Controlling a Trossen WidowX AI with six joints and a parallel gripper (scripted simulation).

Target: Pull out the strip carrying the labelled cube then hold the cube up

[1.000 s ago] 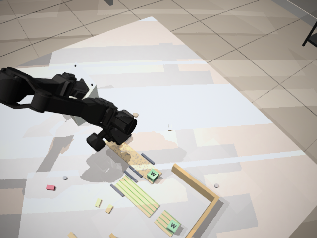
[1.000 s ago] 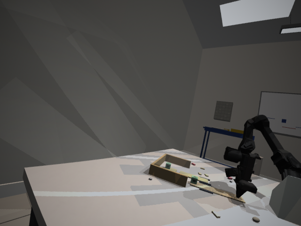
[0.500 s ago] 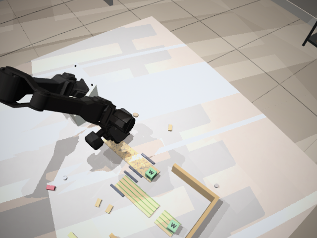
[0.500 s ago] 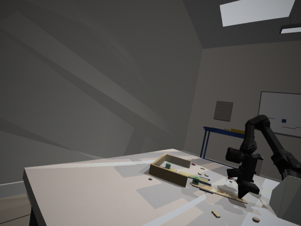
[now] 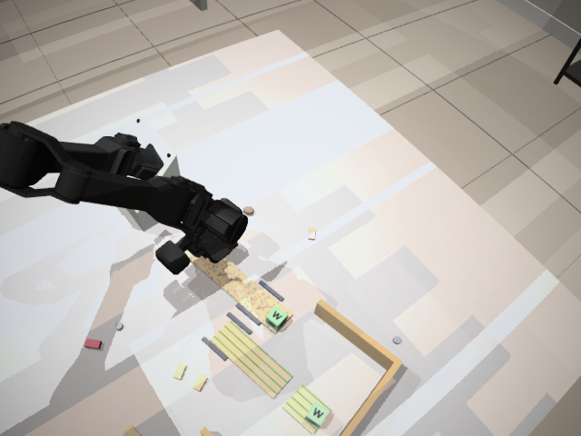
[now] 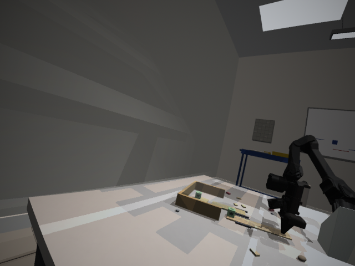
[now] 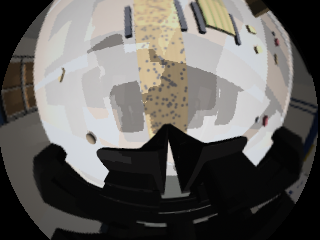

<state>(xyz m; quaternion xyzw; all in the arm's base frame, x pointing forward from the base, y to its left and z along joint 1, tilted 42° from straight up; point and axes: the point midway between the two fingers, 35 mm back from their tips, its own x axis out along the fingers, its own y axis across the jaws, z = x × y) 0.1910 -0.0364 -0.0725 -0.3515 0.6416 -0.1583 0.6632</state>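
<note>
The speckled tan strip lies 90 mm ahead of my gripper tip and 20 mm to the left of it.
</note>
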